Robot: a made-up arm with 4 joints.
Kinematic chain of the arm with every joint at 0, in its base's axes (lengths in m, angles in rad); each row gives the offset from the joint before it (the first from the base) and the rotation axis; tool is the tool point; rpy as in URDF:
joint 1: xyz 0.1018 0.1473 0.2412 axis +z
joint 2: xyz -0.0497 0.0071 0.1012 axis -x
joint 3: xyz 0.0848 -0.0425 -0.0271 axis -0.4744 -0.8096 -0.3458
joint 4: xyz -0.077 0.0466 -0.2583 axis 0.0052 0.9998 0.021
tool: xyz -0.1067 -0.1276 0.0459 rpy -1.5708 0 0
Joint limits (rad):
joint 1: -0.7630..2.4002
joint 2: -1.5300..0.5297
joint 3: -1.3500..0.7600
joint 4: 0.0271..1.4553
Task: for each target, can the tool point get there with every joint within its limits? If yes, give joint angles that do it. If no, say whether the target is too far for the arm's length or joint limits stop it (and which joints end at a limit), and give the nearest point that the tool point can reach.
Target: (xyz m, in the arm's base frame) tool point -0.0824 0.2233 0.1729
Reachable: yes | joints 0.7036 -1.3585 0.1524 0.5480
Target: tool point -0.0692 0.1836 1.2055
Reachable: no: too far | nearest point -0.1616 0.1911 0.4029 | short by 0.808 m
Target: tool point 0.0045 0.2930 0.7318
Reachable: no: joint limits stop it (at a limit: joint 1, joint 2, joint 3) | nearest point -0.1559 0.1862 0.4019 | short by 0.382 m
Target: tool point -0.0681 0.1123 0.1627
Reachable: yes | joints 1.5533 -1.3751 0.4537 0.7904
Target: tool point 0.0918 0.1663 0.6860
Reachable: no: joint limits stop it (at a limit: joint 1, joint 2, joint 3) | nearest point -0.1234 0.1606 0.3873 | short by 0.368 m
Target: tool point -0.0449 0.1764 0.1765
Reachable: yes | joints 1.2916 -1.3635 0.1507 1.2862
